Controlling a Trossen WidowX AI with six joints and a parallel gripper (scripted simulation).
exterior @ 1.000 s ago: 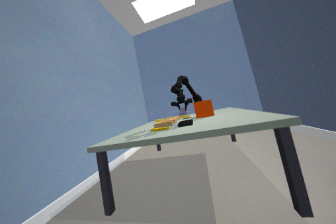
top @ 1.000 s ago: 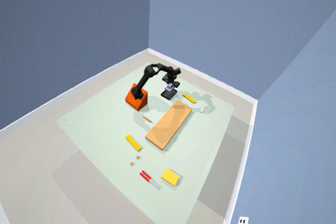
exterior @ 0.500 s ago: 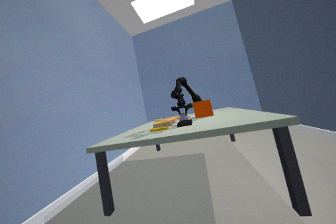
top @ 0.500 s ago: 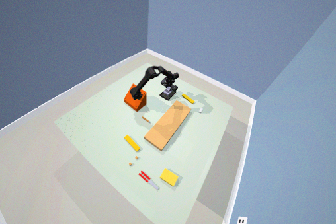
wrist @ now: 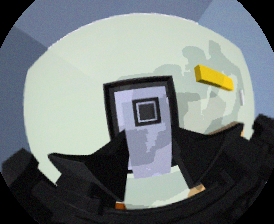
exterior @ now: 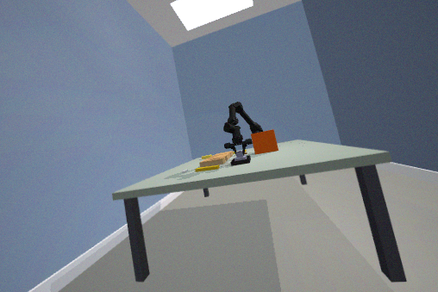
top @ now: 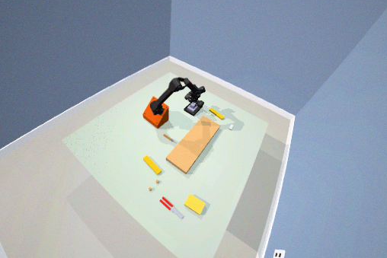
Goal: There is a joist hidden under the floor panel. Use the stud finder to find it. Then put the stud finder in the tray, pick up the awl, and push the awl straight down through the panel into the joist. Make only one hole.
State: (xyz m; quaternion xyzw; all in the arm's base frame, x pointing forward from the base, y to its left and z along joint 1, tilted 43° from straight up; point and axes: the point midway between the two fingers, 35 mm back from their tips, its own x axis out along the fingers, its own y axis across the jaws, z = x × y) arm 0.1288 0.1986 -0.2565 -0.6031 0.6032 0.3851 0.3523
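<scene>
My gripper tip is 30 mm above the black tray and 10 mm to the left of it. Round my gripper tip: stud finder 20 mm above, 10 mm to the left; then small white piece 400 mm ahead, 40 mm to the left, 30 mm below; then awl 420 mm to the right, 80 mm ahead, 30 mm below.
</scene>
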